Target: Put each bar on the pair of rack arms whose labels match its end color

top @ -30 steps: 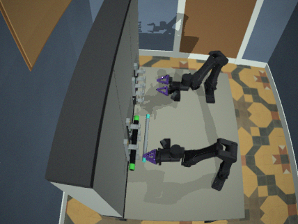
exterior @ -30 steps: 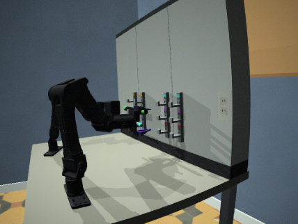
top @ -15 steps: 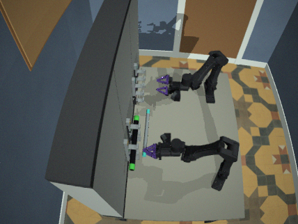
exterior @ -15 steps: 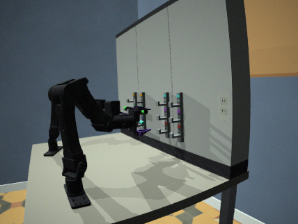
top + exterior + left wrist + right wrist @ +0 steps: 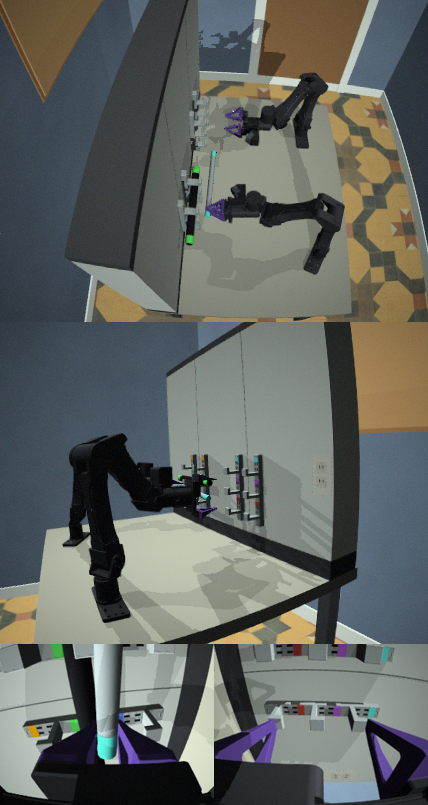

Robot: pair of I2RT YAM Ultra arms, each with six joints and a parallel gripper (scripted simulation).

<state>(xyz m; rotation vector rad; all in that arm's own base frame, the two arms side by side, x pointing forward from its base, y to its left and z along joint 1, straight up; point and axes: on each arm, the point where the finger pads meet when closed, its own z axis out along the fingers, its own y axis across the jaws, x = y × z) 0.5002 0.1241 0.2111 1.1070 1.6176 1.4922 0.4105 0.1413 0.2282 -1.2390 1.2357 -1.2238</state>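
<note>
Now: the black bar 60 mm ahead of my left hand, 10 mm to the right of it and 20 mm above it. The rest, counted from my left hand: grey wall panel (150 mm ahead, 210 mm to the right, 210 mm above).
</note>
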